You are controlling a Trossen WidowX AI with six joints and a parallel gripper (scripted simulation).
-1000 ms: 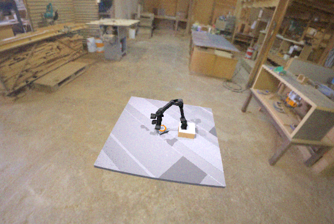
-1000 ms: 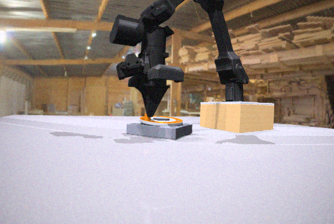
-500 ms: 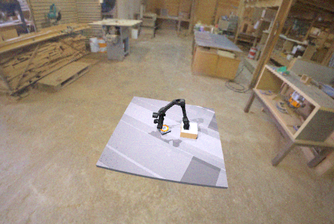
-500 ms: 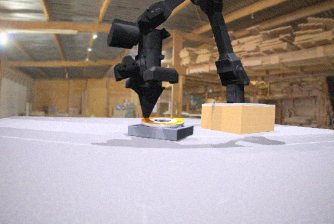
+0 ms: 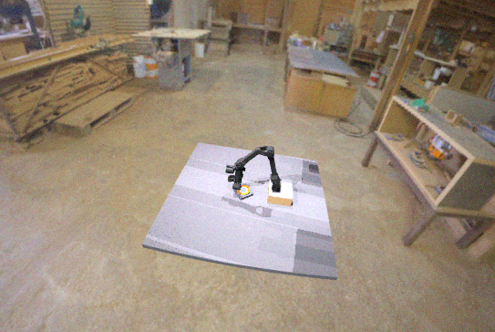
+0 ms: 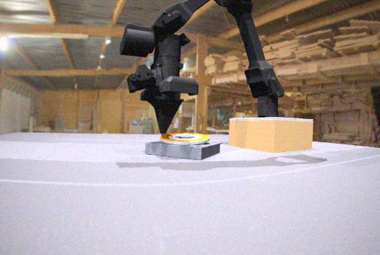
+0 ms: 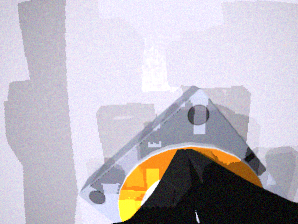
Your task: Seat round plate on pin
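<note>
My gripper tip is now 5 cm past the grey square base and 2 cm above it.
</note>
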